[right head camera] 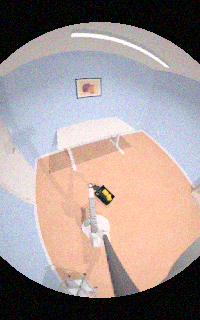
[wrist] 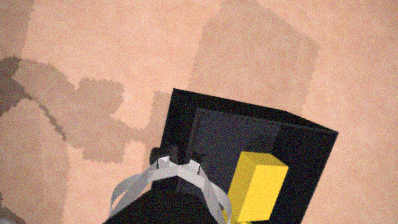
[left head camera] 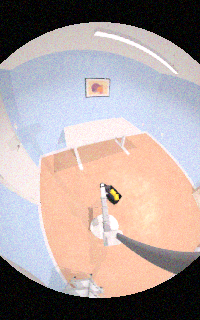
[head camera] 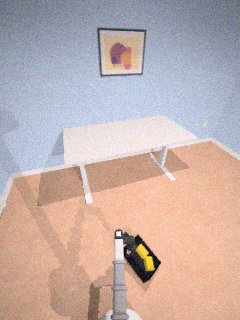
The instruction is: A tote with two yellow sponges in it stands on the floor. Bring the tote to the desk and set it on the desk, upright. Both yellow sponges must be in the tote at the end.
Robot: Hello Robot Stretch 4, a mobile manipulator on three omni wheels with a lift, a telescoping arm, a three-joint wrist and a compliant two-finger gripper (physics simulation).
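Frame: origin at the robot's base, x ahead, y left, z up, level; metres.
Where they show: gripper, between the fingertips: [right head camera: 97, 194] [wrist: 181, 157] [left head camera: 106, 193] [head camera: 129, 254].
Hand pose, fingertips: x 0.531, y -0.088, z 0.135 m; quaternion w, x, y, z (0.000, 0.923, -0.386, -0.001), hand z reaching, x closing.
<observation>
After its pixels a point has its place.
The black tote [head camera: 134, 261] @(x 0.476, y -0.129, z 0.149 m) [left head camera: 116, 201] @(x 0.391, y -0.256, z 0.064 m) [right head camera: 101, 198] @(x 0.454, y -0.138, z 0.125 m) [wrist: 172, 112] @(x 0.554, y -0.039, z 0.119 m) hangs off the floor from my gripper and looks somewhat tilted; its shadow falls apart from it in the wrist view. My gripper [head camera: 129, 243] [wrist: 181, 157] @(x 0.531, y -0.088, z 0.135 m) is shut on the tote's near left wall, one finger outside and one inside. Two yellow sponges lie in the tote: one sponge [head camera: 142, 250] @(x 0.585, y -0.219, z 0.067 m) [wrist: 265, 187] @(x 0.596, y -0.216, z 0.067 m) is plain in the wrist view, the other sponge [head camera: 149, 263] @(x 0.484, y -0.269, z 0.052 m) is mostly hidden there. The white desk [head camera: 120, 140] @(x 1.504, y -0.030, z 0.693 m) [left head camera: 100, 132] @(x 1.453, y -0.071, z 0.692 m) [right head camera: 95, 132] @(x 1.450, y -0.142, z 0.693 m) stands ahead, beyond the tote, against the blue wall.
The desk's white legs [head camera: 86, 184] [head camera: 163, 167] and feet reach down to the floor below its top. A framed picture [head camera: 121, 52] @(x 2.101, y -0.050, z 1.500 m) [left head camera: 97, 87] @(x 2.104, y -0.058, z 1.473 m) [right head camera: 88, 88] @(x 2.104, y -0.059, z 1.452 m) hangs above the desk. A white shelf cart [left head camera: 87, 286] [right head camera: 79, 286] stands behind my base, low in both side head views.
</observation>
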